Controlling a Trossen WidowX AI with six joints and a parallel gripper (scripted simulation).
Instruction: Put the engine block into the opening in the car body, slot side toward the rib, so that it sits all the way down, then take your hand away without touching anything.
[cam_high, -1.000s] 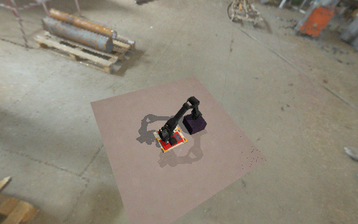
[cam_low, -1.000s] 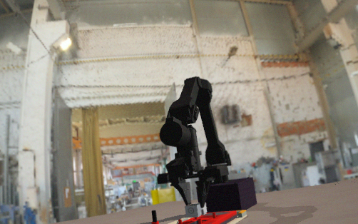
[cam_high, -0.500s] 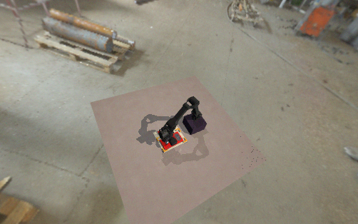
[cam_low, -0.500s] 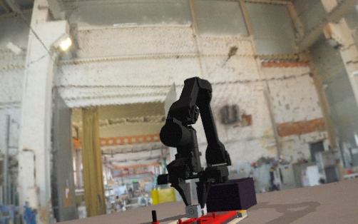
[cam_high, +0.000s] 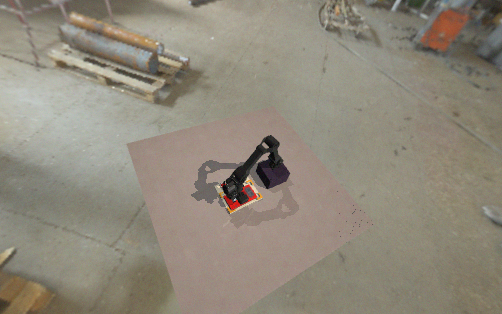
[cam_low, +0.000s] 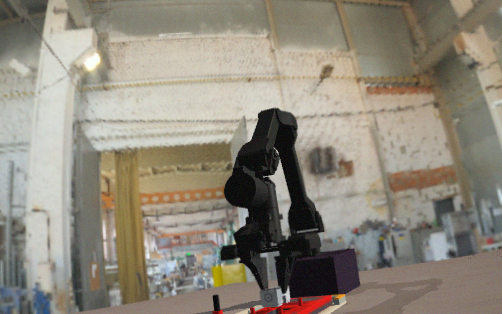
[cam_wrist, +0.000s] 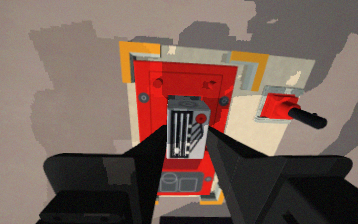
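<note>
Now: gripper tip 10 mm above the engine block.
</note>
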